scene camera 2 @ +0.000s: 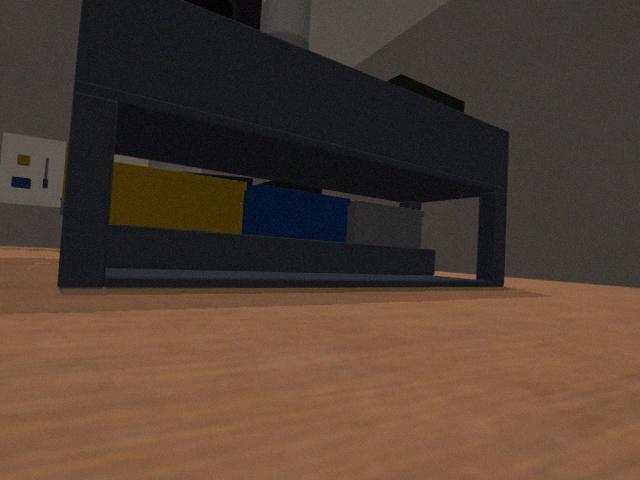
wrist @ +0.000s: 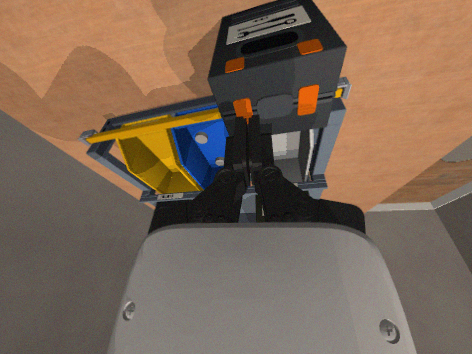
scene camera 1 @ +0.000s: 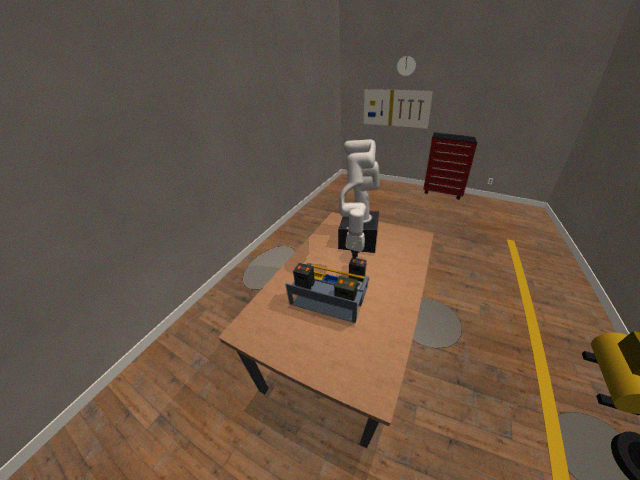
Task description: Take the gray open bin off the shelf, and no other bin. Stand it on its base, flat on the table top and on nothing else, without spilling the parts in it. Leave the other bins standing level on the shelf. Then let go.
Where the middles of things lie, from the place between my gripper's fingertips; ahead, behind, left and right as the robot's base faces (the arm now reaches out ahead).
Labels:
The yellow bar [wrist: 213, 114] is 100 mm below my hand, 80 mm to the right of it and 60 mm ahead of it. Also, from my hand: blue bin [scene camera 2: 271, 211] 160 mm ahead, 120 mm below, 70 mm to the right; yellow bin [scene camera 2: 140, 196] 190 mm to the right, 170 mm ahead, 120 mm below; gray open bin [wrist: 292, 152] 140 mm ahead, 120 mm below, 40 mm to the left.

